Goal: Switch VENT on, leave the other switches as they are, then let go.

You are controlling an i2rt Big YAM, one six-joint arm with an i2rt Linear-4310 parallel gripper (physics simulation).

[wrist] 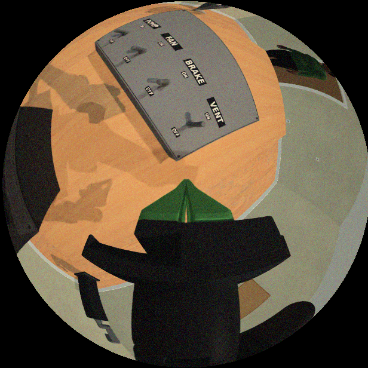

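Observation:
The grey switch panel (220, 60) lies on the wooden table at the top of the wrist view. The VENT switch (196, 122), nearest me, has its lever tilted toward its ON label. The BRAKE switch (158, 82), FAN switch (137, 50) and PUMP switch (120, 33) have their levers tilted toward their OFF labels. My gripper (185, 184) is shut and empty, with its green fingertips together. In the view it shows below the panel's near corner, apart from the VENT lever.
The wooden table (220, 175) carries the panel and several shadows. A large dark shape (34, 165) stands at the left edge. A green and black object (305, 64) shows at the upper right, beyond the table. A brown patch (254, 298) shows at the lower right.

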